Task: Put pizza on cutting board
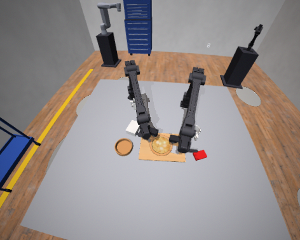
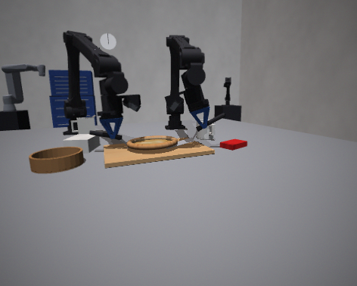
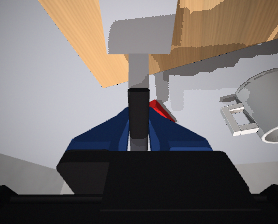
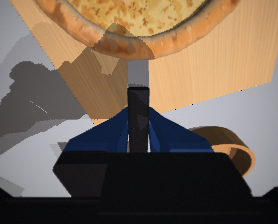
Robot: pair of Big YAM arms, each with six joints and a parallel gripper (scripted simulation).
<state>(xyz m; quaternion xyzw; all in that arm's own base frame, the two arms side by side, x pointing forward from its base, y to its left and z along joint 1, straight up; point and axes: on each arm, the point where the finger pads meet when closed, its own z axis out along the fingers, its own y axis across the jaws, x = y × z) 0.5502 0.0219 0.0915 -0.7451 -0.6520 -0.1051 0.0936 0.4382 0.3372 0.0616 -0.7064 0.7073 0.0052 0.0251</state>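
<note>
The pizza is 140 mm to the left of my right hand, 30 mm below it and 30 mm ahead of it. Also, from my right hand: wooden cutting board 150 mm to the left, 50 mm below, 20 mm ahead; wooden bowl 160 mm to the right, 100 mm ahead, 50 mm below.
</note>
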